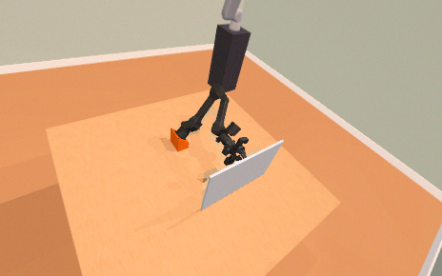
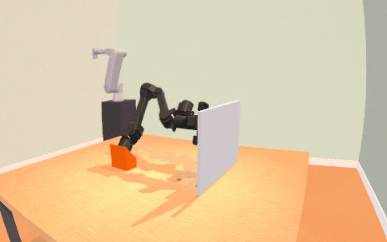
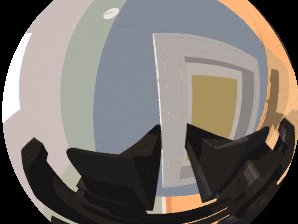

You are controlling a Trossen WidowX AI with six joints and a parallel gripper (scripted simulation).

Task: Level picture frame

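My gripper tip is 10 mm to the left of the picture frame and 50 mm above it. The rest, counted from my gripper tip: wall panel: 10 mm ahead, 20 mm to the right, 60 mm below.
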